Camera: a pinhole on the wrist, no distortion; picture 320 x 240 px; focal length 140.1 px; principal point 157.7 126.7 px. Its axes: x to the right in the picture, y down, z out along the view. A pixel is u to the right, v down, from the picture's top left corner.
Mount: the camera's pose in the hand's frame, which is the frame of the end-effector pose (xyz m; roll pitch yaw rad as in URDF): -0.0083 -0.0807 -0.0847 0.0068 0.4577 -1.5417
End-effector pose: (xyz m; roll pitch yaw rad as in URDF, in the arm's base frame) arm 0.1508 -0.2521 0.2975 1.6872 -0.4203 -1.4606
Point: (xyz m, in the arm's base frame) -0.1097 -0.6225 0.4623
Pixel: outside the picture
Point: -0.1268 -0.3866 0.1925
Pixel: 99.2 150.6
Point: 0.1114 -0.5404 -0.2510
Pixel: 276.9 136.3
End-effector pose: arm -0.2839 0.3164 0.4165 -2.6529 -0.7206 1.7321
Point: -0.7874 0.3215 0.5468
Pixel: 230.4 177.0
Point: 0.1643 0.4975 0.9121
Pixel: behind the camera
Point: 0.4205 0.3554 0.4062
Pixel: behind the camera
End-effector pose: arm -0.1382 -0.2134 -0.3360 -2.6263 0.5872 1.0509
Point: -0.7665 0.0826 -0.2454
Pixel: 232.8 102.9
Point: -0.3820 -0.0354 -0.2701
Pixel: 225.5 123.8
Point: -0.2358 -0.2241 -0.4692
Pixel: 20.8 155.0
